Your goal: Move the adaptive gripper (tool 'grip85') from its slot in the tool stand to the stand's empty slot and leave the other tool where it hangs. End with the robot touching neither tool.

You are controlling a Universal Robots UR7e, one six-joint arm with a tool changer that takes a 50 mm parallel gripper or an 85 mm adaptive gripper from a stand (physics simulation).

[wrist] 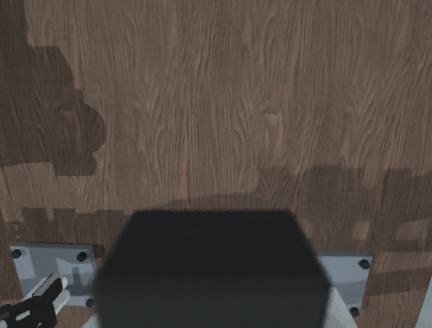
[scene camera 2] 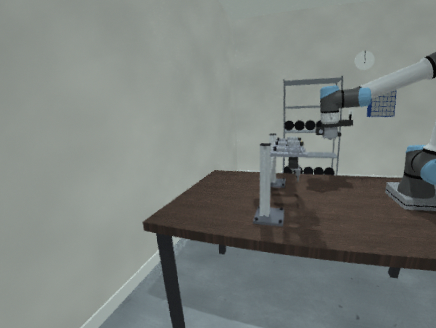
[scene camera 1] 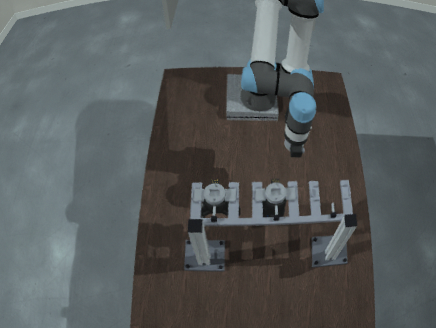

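Where they show: arm's base, link origin: (scene camera 2: 415, 191) (scene camera 1: 258, 97).
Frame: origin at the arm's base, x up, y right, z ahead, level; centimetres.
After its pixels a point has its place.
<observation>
The adaptive gripper (scene camera 1: 215, 194) hangs in the left slot of the tool stand (scene camera 1: 250, 221) {x 22.5, y 16.8, z 66.1 cm} (scene camera 2: 265, 180) {x 11.1, y -14.0, z 74.3 cm} in the scene camera 1 view. Part of its dark linkage (wrist: 40, 307) {x 11.8, y 19.1, z 55.7 cm} shows at the bottom left of the wrist view. The other tool (scene camera 1: 275, 193) {x 23.0, y 7.9, z 58.8 cm} hangs in the middle slot. The right slot (scene camera 1: 314, 202) {x 22.4, y -3.6, z 64.0 cm} is empty between its two prongs. The arm's bare tool flange (scene camera 1: 294, 145) {x 31.3, y 0.1, z 48.4 cm} (scene camera 2: 329, 133) {x 28.8, y -4.1, z 46.2 cm} carries no gripper. It is above and on the robot's side of the stand, touching neither tool. The finger openings of the hanging tools are too small to tell.
The stand's two posts (scene camera 1: 199, 247) {x 11.4, y 32.9, z 67.3 cm} (scene camera 1: 340, 240) {x 14.9, y -11.5, z 76.1 cm} rise from base plates on the brown table (scene camera 1: 170, 295) {x -5.8, y 46.6, z 78.4 cm} (scene camera 2: 200, 215) {x -5.8, y -13.0, z 102.8 cm}. The robot base (scene camera 1: 252, 112) {x -0.5, y 4.1, z 7.3 cm} stands behind. A shelf rack (scene camera 2: 313, 80) stands beyond the table. A large black shape (wrist: 215, 265) blocks the wrist view's bottom middle.
</observation>
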